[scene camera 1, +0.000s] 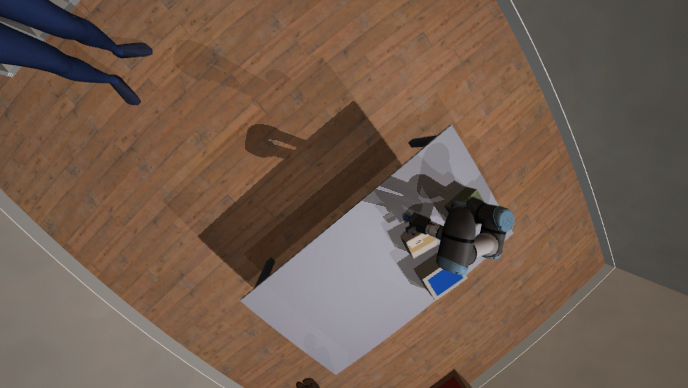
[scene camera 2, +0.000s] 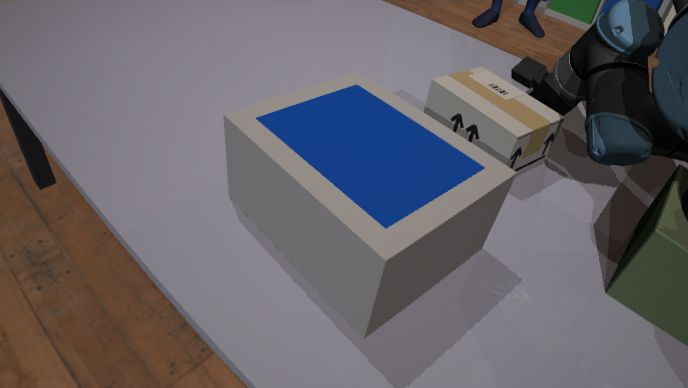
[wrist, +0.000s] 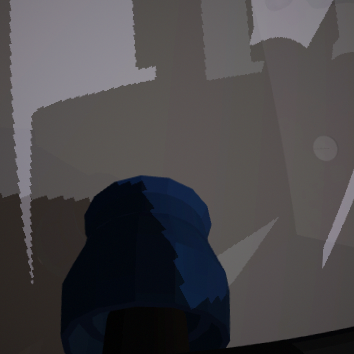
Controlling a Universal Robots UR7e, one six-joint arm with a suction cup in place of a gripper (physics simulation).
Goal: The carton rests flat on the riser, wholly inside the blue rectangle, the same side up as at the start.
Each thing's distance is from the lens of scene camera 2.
carton (scene camera 2: 518, 130): 0.64 m
riser (scene camera 2: 374, 202): 0.40 m
The marked spots on the carton and the riser are 0.30 m apart.
